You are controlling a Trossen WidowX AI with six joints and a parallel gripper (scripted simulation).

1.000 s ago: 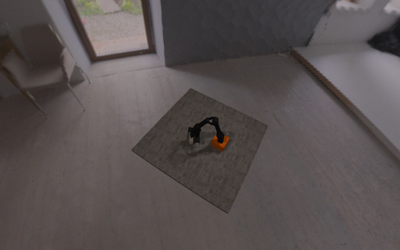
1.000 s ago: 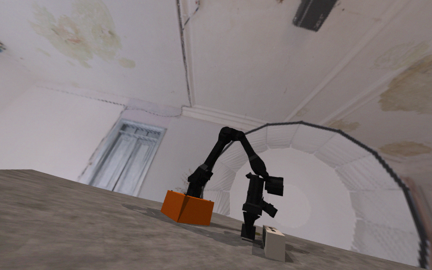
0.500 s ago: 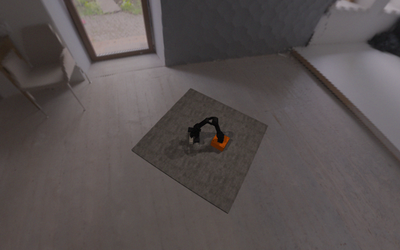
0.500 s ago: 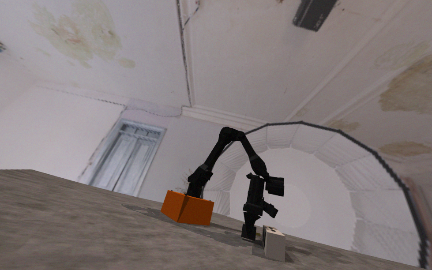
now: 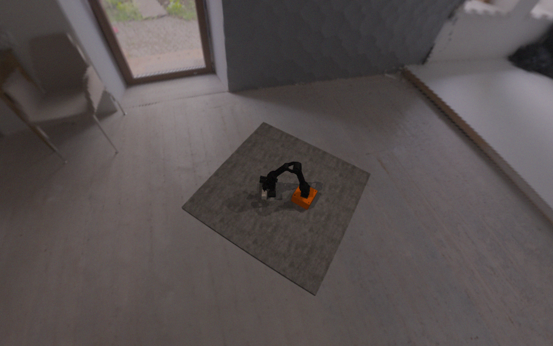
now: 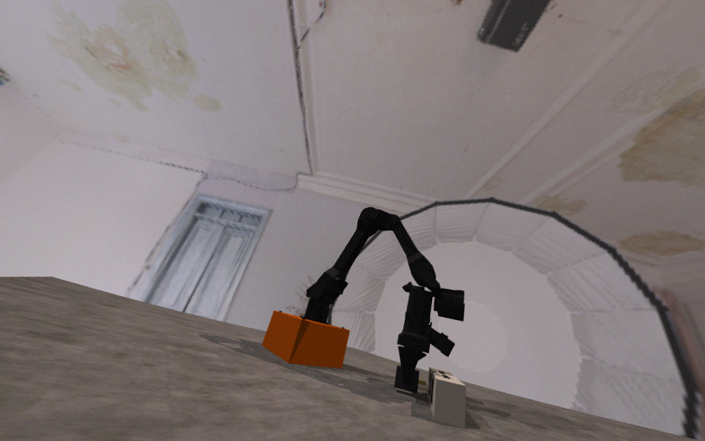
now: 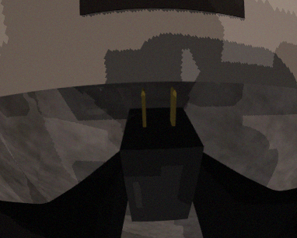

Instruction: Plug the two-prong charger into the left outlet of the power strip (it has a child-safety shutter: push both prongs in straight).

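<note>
The black two-prong charger lies 10 mm to the left of my gripper tip, 10 mm ahead of it and 10 mm above it.
</note>
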